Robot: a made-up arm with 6 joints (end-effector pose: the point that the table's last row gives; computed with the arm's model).
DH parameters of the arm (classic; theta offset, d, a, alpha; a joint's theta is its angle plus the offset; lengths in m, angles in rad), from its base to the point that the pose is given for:
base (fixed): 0.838 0 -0.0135 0
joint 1: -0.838 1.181 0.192 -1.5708
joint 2: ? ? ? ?
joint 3: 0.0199 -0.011 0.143 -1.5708
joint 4: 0 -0.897 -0.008 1.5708
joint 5: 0 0 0.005 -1.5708
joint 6: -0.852 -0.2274 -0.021 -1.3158
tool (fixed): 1.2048 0.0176 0 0
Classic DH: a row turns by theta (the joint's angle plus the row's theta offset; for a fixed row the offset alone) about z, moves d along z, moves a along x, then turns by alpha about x.
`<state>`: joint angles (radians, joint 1 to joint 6).
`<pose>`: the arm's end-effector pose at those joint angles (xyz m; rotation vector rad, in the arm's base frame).
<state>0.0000 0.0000 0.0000 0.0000 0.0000 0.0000</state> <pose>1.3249 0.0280 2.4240 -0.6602 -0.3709 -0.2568</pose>
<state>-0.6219 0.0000 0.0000 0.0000 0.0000 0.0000</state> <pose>1.0973 -0.7562 2.4240 -0.7639 -0.1555 -0.8478</pose>
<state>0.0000 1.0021 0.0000 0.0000 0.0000 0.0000</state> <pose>1.8453 0.0280 0.8882 -0.7089 0.5891 0.0928</pose>
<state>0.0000 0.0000 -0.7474 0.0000 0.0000 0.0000</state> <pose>1.1209 0.0280 1.6257 -0.7078 0.3453 0.0020</pose>
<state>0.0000 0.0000 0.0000 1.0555 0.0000 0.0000</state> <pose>1.3249 0.0108 2.4025 -1.6955 -0.5005 -0.0390</pose>
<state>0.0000 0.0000 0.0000 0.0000 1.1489 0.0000</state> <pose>1.1896 0.0280 2.6250 -0.4540 -1.4667 -0.6288</pose>
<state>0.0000 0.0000 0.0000 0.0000 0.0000 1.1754</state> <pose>1.3249 0.0104 2.3997 -1.8126 -0.5114 -0.0092</pose>
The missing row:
joint 2: -1.5509 0 1.1042 3.1416
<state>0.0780 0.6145 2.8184 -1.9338 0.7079 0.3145</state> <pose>0.1179 -0.1235 2.8618 1.8298 -1.8109 0.2850</pose>
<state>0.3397 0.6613 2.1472 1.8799 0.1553 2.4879</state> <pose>0.7566 0.2955 3.1672 1.4208 -0.9462 0.8303</pose>
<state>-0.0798 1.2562 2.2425 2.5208 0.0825 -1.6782</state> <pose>1.7615 -0.1144 2.4935 -1.4537 -1.1957 -0.8073</pose>
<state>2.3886 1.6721 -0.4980 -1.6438 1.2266 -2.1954</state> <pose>-0.4915 0.7142 0.2025 0.7483 0.3605 -0.0281</pose>
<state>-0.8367 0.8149 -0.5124 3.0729 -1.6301 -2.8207</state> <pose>1.0723 -1.1780 1.1411 -1.2082 -0.2257 -1.1467</pose>
